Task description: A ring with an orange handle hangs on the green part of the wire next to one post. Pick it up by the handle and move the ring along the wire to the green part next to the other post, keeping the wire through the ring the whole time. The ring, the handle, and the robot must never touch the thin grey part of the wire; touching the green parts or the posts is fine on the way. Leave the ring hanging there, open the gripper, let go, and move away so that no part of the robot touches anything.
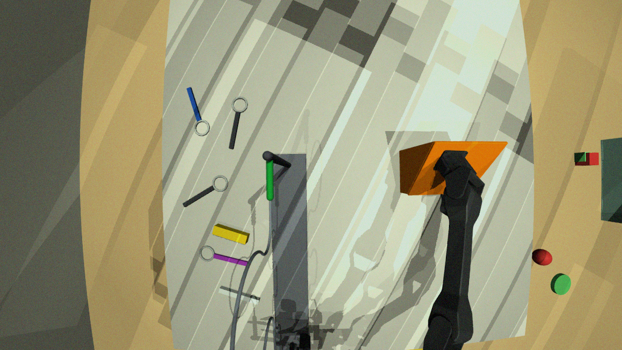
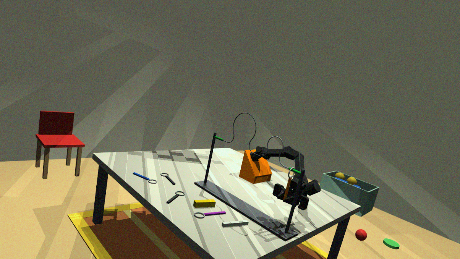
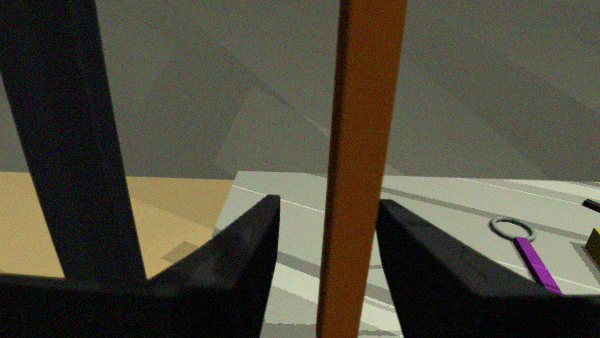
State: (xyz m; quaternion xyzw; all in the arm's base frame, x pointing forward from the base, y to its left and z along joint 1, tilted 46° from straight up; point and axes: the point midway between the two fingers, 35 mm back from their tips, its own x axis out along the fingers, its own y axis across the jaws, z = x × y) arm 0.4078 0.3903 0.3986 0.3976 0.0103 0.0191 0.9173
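The ring with orange handle lies 4 cm behind my gripper tip and 8 cm above it. Round my gripper tip: ring with black handle (15 cm ahead, 70 cm to the right, 16 cm below); ring with purple handle (20 cm ahead, 24 cm to the right, 16 cm below); yellow block (16 cm ahead, 32 cm to the right, 15 cm below).
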